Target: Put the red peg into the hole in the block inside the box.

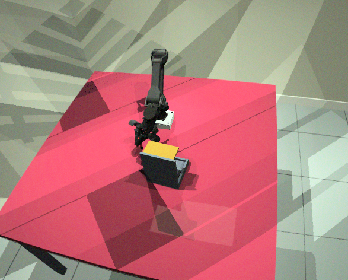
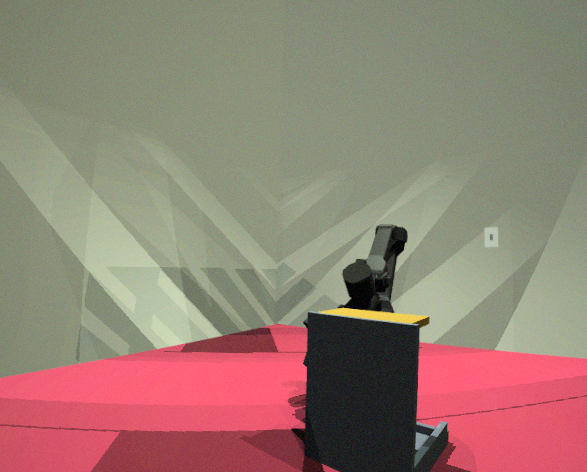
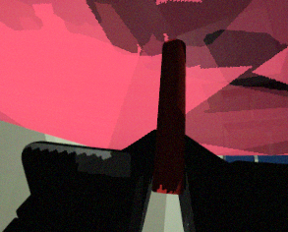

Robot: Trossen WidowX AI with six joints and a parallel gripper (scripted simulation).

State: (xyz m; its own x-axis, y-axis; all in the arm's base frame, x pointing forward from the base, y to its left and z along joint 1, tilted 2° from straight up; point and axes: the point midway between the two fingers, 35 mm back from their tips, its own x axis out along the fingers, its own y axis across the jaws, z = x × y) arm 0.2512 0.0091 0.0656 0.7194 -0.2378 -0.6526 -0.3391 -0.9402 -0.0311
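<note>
My gripper tip is 110 mm short of the back wall, 200 mm to the right of it and 30 mm below it. Round my gripper tip: red peg 30 mm behind, 10 mm to the left, 10 mm below; yellow roof 70 mm ahead, 190 mm to the left, 130 mm above.
</note>
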